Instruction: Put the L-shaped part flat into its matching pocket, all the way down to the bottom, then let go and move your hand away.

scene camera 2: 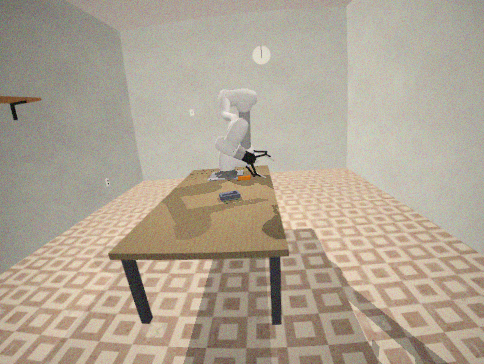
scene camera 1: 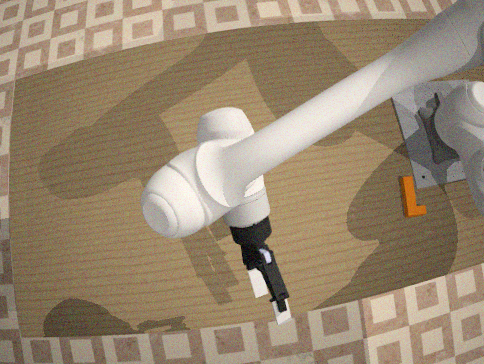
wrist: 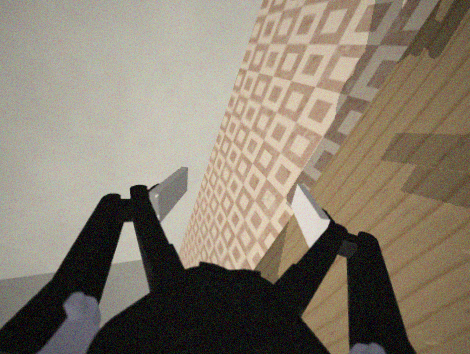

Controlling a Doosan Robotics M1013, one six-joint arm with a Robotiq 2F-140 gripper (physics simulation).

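Scene camera 1 shows my gripper (scene camera 1: 272, 307), and it's open with nothing in it, so I'm holding nothing. The wrist view gives you the gripper (wrist: 240, 187) too.
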